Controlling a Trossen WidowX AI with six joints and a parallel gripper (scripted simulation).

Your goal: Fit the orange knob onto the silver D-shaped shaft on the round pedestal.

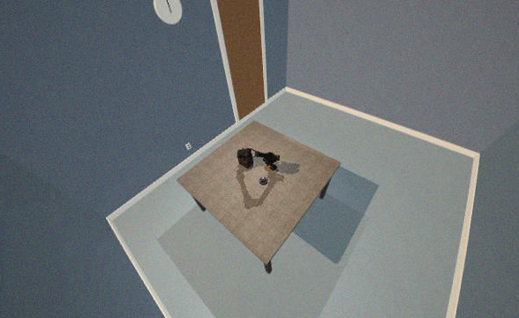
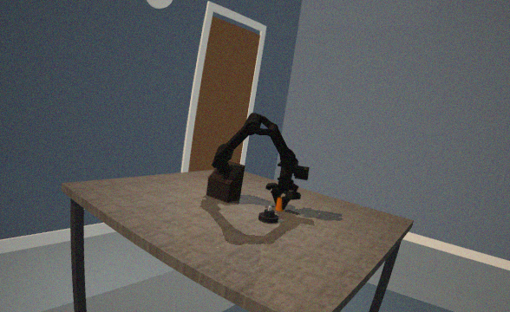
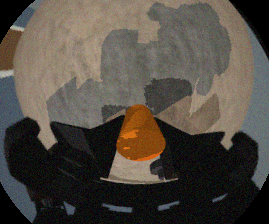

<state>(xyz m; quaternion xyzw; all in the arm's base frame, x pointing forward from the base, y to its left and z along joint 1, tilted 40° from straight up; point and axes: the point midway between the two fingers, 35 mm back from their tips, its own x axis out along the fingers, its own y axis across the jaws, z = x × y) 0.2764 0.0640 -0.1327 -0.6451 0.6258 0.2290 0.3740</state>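
The dark round pedestal is 70 mm ahead of my gripper tip, 170 mm to the right of it and 20 mm above it. From my gripper tip the other things lie so: orange knob (40 mm above).
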